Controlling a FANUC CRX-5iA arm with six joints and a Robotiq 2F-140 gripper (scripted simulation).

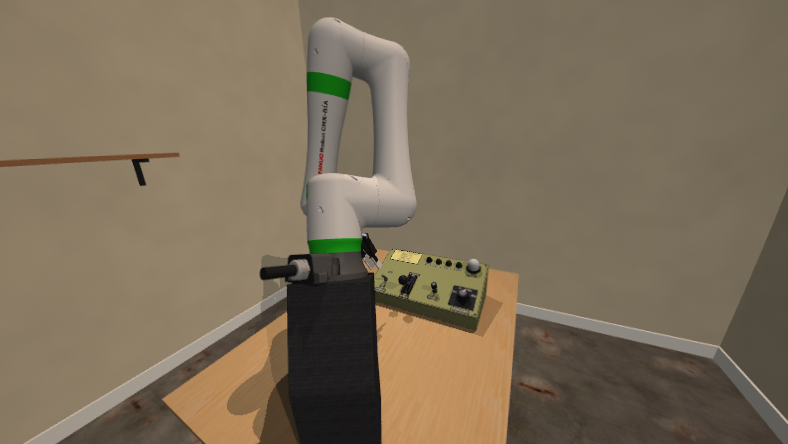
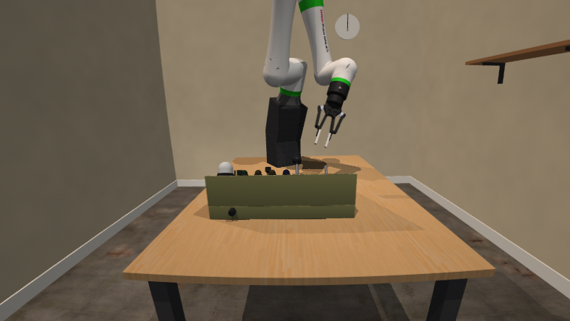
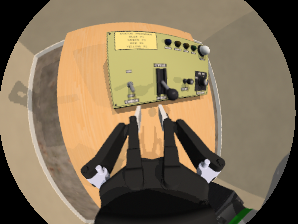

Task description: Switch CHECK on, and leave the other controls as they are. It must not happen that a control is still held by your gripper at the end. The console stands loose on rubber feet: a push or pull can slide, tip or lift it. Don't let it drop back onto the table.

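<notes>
Right now the toggle is 120 mm below my hand, 100 mm ahead of it and 20 mm to the left of it. From my hand the other things lie so: black lever 110 mm to the right, 110 mm below, 90 mm ahead; then console 160 mm to the right, 150 mm ahead, 140 mm below.
</notes>
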